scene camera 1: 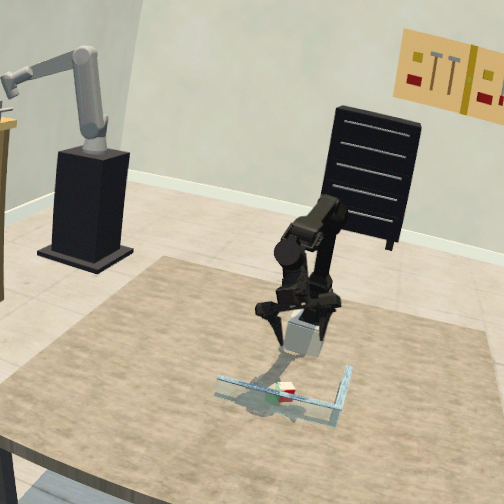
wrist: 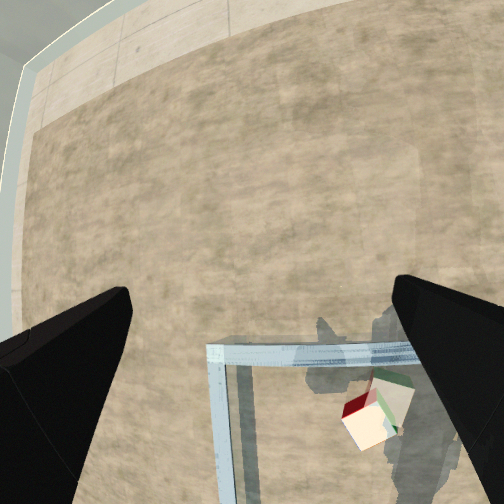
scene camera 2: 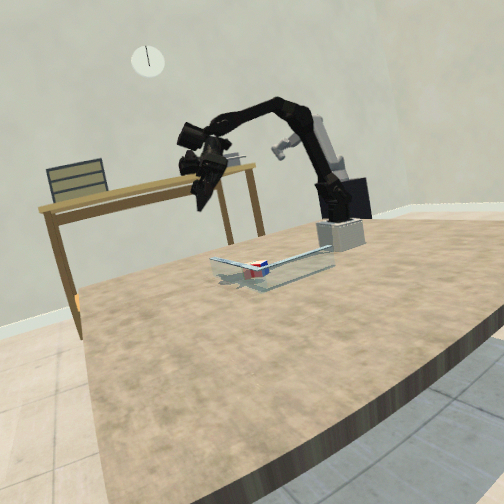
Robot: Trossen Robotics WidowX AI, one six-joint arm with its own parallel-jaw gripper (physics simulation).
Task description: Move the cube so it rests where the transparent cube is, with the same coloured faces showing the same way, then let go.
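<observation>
The small cube with red, white and green faces lies on the table inside the corner of a pale glassy L-shaped frame. It also shows in the second scene view and in the wrist view. A faint transparent cube overlaps it there; I cannot separate the two clearly. My gripper hangs well above the table, open and empty, fingers wide apart in the wrist view. In the second scene view the gripper is high above and left of the cube.
The arm's grey base block stands on the table behind the frame. Off the table are a black pedestal with a second arm, a black slatted rack and a wooden table.
</observation>
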